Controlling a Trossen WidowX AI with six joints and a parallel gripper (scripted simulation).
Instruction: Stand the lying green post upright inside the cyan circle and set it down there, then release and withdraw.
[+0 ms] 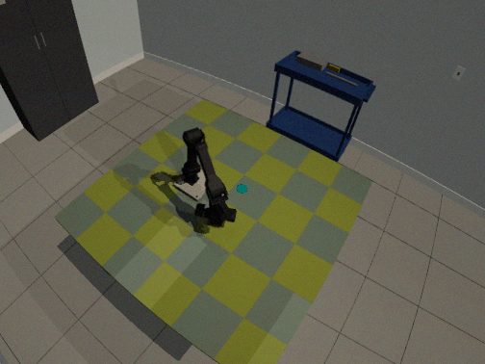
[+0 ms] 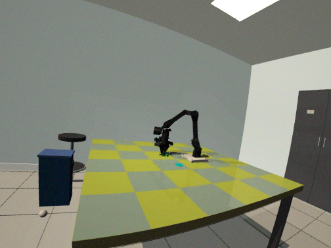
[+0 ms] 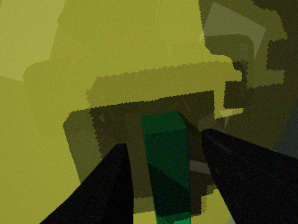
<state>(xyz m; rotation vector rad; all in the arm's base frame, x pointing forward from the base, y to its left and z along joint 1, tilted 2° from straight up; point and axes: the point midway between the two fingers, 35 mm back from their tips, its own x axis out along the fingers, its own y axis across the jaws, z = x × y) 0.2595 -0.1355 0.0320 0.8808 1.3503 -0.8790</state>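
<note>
Now: the cyan circle 250 mm to the left of my gripper tip, 10 mm below it and 10 mm behind it. From my gripper tip the other things lie so: green post: 20 mm to the left, 10 mm behind.
</note>
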